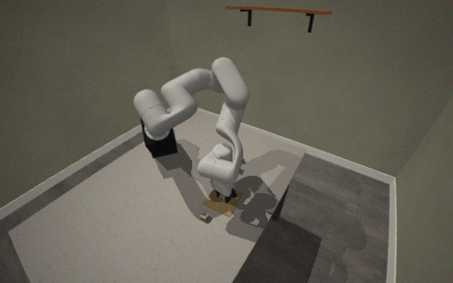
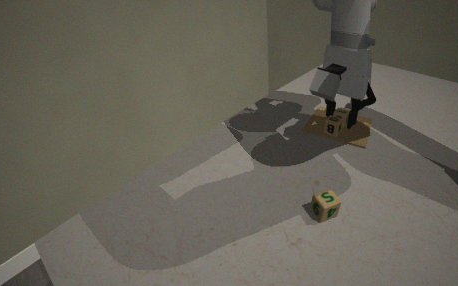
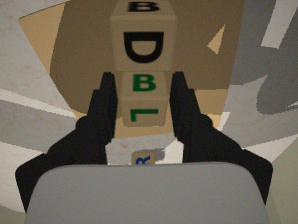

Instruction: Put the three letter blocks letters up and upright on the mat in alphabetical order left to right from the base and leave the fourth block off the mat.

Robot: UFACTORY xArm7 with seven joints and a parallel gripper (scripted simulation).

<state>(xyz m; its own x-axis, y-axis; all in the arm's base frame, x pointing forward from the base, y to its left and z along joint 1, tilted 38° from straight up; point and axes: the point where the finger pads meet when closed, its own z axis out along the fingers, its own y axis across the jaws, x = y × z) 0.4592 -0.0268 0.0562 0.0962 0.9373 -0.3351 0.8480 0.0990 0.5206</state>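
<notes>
The tan mat is 20 mm below my hand. The rest, counted from my hand: wooden block: 50 mm behind, 260 mm to the left, 10 mm below.
</notes>
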